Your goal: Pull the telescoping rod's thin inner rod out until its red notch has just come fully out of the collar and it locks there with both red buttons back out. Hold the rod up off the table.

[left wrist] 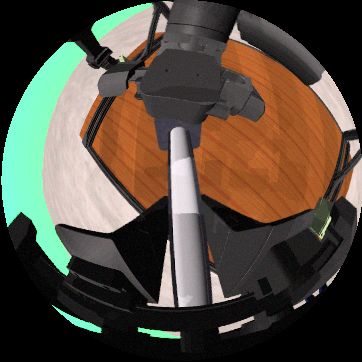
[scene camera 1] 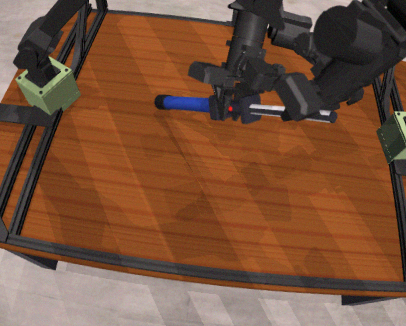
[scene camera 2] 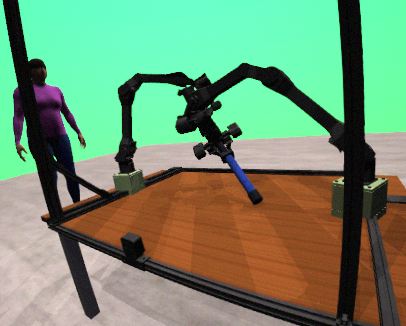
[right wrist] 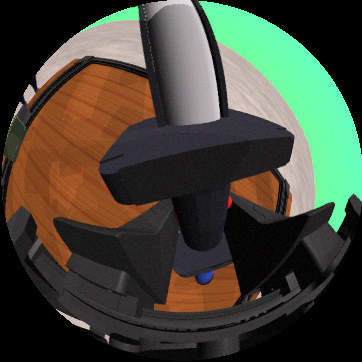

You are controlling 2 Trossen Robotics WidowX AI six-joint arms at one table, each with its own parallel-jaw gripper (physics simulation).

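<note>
The telescoping rod is off the table, tilted with its blue tube (scene camera 1: 186, 104) (scene camera 2: 241, 172) (right wrist: 204, 277) lower. My right gripper (scene camera 1: 228, 104) (right wrist: 198, 194) is shut on the dark collar (scene camera 1: 251, 109) (right wrist: 200, 157) (left wrist: 162, 132), on its narrow part behind the wide flange. One red button (scene camera 1: 230, 108) (right wrist: 229, 202) shows beside the fingers; another red button (right wrist: 175, 214) partly shows opposite. The silver inner rod (scene camera 1: 267, 109) (left wrist: 187, 240) (right wrist: 187, 70) extends from the collar. My left gripper (left wrist: 183, 200) is shut on it. The red notch does not show in any view.
Both arms crowd together above the rod, and the right wrist body (left wrist: 182, 82) stands close over the collar in the left wrist view. The wooden table (scene camera 1: 150, 200) (scene camera 2: 200, 240) has a dark metal frame. A person (scene camera 2: 47, 107) stands beyond it.
</note>
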